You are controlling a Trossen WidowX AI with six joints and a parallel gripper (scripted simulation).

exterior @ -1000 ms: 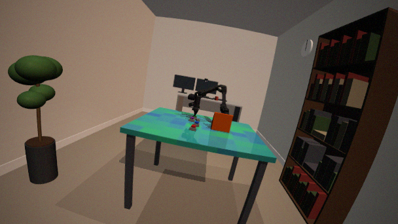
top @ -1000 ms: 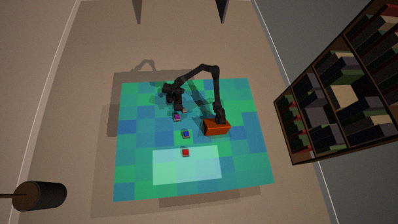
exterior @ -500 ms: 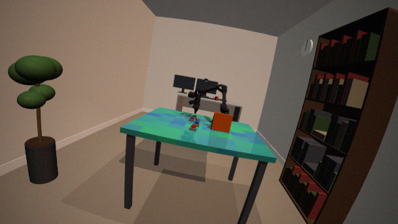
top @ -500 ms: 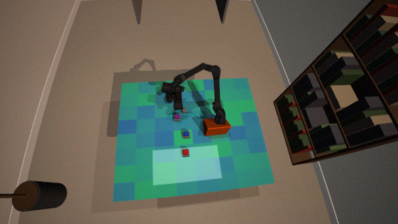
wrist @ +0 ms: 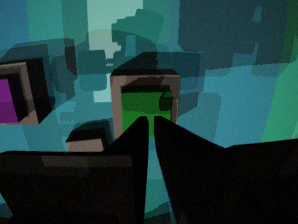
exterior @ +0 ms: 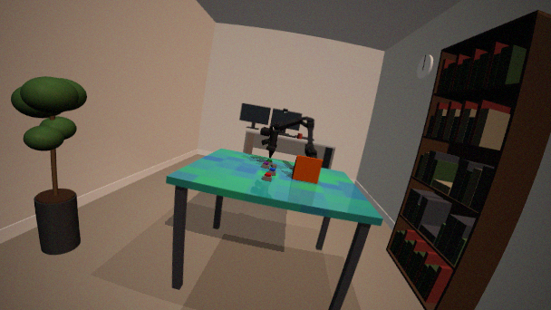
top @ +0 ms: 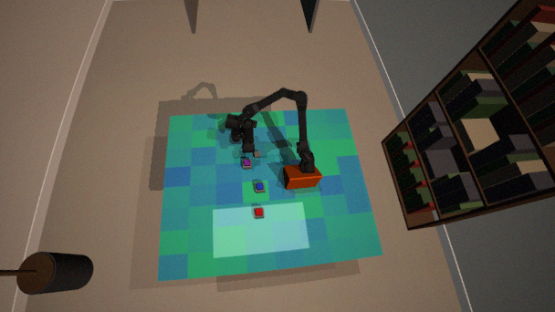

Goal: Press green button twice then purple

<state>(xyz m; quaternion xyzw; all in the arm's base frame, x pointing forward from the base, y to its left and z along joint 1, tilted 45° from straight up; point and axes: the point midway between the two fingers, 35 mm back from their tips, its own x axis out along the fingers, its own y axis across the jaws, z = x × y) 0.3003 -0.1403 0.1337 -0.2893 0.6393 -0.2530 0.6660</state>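
The green button lies 2 cm below my gripper tip. From my gripper tip the other things lie so: red button 38 cm to the left, 5 cm behind, 2 cm below; then purple button 11 cm to the left, 2 cm below, 1 cm ahead; then blue button 24 cm to the left, 6 cm behind, 2 cm below.
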